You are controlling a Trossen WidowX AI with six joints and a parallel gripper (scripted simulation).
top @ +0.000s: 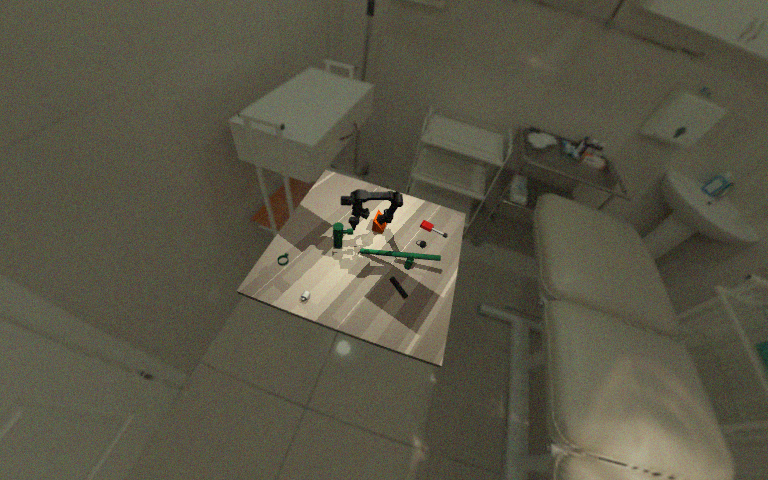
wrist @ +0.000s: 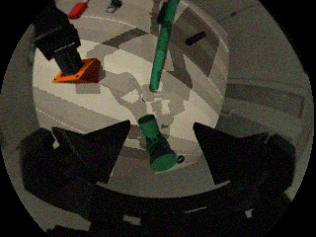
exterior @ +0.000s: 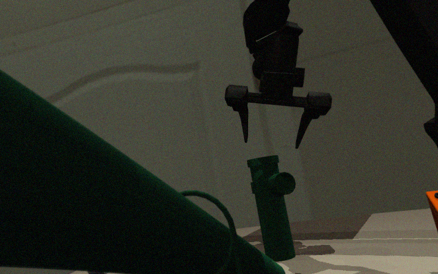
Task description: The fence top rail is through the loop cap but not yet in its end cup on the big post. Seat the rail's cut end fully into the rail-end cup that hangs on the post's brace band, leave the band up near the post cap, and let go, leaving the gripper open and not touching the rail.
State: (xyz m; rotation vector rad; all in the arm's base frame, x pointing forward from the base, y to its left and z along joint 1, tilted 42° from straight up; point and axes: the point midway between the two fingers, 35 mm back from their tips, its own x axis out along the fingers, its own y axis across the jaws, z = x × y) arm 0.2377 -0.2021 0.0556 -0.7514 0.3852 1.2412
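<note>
Right now my gripper tip is 7 cm above the rail-end cup and 5 cm to the left of it. Also, from my gripper tip: small white part: 49 cm ahead, 20 cm below, 14 cm to the right; loop cap: 41 cm to the left, 11 cm below, 2 cm ahead; black cylinder: 39 cm to the left, 21 cm ahead, 20 cm below.
</note>
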